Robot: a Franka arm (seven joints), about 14 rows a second.
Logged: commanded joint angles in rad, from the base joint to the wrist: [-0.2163, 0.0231, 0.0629, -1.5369, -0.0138, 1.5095, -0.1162]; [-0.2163, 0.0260, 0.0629, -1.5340, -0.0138, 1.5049, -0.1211]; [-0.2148, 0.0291, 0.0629, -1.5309, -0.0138, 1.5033, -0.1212]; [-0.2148, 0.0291, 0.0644, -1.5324, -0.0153, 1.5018, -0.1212]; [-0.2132, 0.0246, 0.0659, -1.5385, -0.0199, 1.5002, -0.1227]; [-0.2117, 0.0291, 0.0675, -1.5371, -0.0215, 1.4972, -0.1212]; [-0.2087, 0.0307, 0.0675, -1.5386, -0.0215, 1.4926, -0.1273]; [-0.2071, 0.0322, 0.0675, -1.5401, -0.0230, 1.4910, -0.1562]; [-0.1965, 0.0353, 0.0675, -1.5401, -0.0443, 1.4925, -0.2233]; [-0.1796, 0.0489, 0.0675, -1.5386, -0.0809, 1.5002, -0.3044]
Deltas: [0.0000, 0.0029, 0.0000, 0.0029, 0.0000, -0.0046, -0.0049]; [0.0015, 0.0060, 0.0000, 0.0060, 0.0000, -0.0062, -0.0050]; [0.0015, 0.0060, 0.0015, 0.0045, -0.0015, -0.0077, -0.0050]; [0.0031, 0.0015, 0.0030, -0.0016, -0.0061, -0.0093, -0.0065]; [0.0046, 0.0060, 0.0046, -0.0002, -0.0077, -0.0123, -0.0050]; [0.0076, 0.0076, 0.0046, -0.0017, -0.0077, -0.0169, -0.0111]; [0.0092, 0.0091, 0.0046, -0.0032, -0.0092, -0.0185, -0.0400]; [0.0198, 0.0122, 0.0046, -0.0032, -0.0305, -0.0170, -0.1071]; [0.0367, 0.0258, 0.0046, -0.0017, -0.0671, -0.0093, -0.1882]
